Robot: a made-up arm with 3 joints. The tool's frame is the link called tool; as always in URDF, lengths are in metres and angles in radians. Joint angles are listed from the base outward.
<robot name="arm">
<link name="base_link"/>
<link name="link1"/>
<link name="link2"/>
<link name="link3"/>
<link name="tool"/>
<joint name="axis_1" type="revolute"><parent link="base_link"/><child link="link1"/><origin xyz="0 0 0.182"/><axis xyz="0 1 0"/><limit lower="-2.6" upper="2.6"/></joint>
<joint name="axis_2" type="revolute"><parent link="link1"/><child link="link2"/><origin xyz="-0.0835 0.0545 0.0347"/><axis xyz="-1 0 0"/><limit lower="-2.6" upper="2.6"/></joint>
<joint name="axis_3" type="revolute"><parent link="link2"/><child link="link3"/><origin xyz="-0.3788 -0.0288 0.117"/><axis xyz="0 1 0"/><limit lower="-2.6" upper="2.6"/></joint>
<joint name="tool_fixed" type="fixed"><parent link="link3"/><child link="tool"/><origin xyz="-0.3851 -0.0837 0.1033"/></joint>
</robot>
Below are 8 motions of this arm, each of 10 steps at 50 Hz.
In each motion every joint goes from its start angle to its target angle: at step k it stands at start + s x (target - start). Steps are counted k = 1, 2, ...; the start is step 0. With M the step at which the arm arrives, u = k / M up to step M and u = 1 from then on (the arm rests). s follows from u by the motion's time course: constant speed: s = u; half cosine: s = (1 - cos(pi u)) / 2; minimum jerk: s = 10 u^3 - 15 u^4 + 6 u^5.
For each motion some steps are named. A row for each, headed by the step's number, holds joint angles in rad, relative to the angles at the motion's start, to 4 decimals.
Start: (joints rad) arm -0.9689 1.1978 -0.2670
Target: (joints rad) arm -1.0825 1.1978 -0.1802
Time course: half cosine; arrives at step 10
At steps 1, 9, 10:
1: -0.0028 0.0000 0.0021
9: -0.1108 0.0000 0.0847
10: -0.1136 0.0000 0.0868

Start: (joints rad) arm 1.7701 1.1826 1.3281
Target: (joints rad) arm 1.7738 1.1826 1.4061
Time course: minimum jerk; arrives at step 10
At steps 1, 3, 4, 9, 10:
1: 0.0000 0.0000 0.0007
3: 0.0006 0.0000 0.0127
4: 0.0012 0.0000 0.0248
9: 0.0037 0.0000 0.0773
10: 0.0037 0.0000 0.0780

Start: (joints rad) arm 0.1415 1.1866 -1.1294
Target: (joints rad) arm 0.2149 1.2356 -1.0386
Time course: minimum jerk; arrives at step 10
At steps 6, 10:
6: 0.0501 0.0334 0.0620
10: 0.0734 0.0490 0.0908

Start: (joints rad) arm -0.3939 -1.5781 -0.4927
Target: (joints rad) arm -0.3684 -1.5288 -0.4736
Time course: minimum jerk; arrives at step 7
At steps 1, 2, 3, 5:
1: 0.0006 0.0011 0.0004
2: 0.0037 0.0071 0.0028
3: 0.0094 0.0181 0.0070
5: 0.0218 0.0422 0.0163

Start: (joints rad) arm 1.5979 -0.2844 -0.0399
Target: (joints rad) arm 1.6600 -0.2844 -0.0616
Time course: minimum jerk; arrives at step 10
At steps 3, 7, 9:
3: 0.0101 0.0000 -0.0035
7: 0.0520 0.0000 -0.0182
9: 0.0616 0.0000 -0.0215

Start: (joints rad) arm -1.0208 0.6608 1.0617
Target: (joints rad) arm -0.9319 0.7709 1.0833
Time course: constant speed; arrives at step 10
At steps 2, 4, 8, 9, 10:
2: 0.0178 0.0220 0.0043
4: 0.0356 0.0440 0.0086
8: 0.0711 0.0881 0.0173
9: 0.0800 0.0991 0.0194
10: 0.0889 0.1101 0.0216

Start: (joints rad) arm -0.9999 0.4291 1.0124
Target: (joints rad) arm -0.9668 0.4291 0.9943
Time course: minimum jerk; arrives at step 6
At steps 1, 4, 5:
1: 0.0012 0.0000 -0.0006
4: 0.0262 0.0000 -0.0143
5: 0.0319 0.0000 -0.0175

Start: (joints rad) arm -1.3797 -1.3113 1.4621
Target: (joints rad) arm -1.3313 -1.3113 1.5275
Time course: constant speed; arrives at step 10
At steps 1, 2, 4, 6, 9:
1: 0.0048 0.0000 0.0065
2: 0.0097 0.0000 0.0131
4: 0.0194 0.0000 0.0262
6: 0.0290 0.0000 0.0392
9: 0.0436 0.0000 0.0589

